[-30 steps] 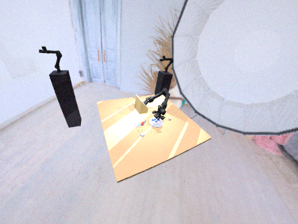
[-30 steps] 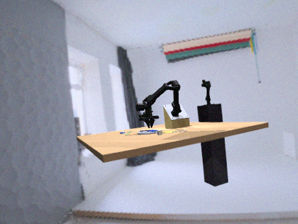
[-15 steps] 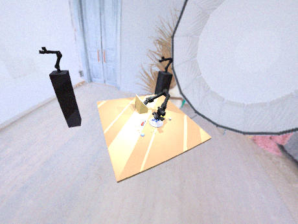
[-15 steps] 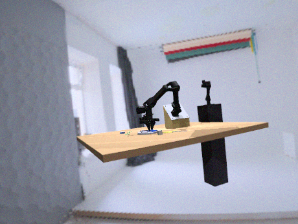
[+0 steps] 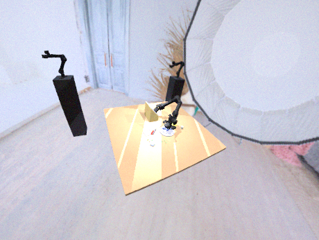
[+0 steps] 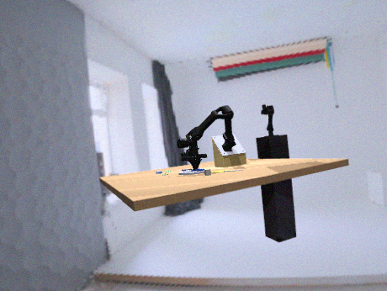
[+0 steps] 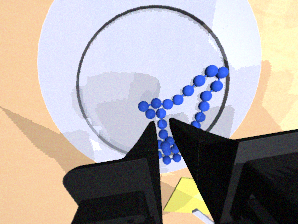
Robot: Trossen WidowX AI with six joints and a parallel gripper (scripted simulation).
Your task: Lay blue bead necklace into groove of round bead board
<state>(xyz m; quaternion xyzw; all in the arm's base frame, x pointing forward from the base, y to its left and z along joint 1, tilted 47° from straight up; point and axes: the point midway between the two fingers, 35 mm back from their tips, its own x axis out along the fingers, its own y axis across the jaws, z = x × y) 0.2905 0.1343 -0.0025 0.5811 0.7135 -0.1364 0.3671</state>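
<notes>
My gripper tip is now 10 mm short of the round bead board, 20 mm to the left of it and 10 mm above it. From my gripper tip the other things lie so: yellow flat piece 120 mm behind, 140 mm to the left, 10 mm below; then red-and-grey object 20 mm behind, 200 mm to the right, 10 mm below; then white cylinder 10 mm ahead, 220 mm to the left.
</notes>
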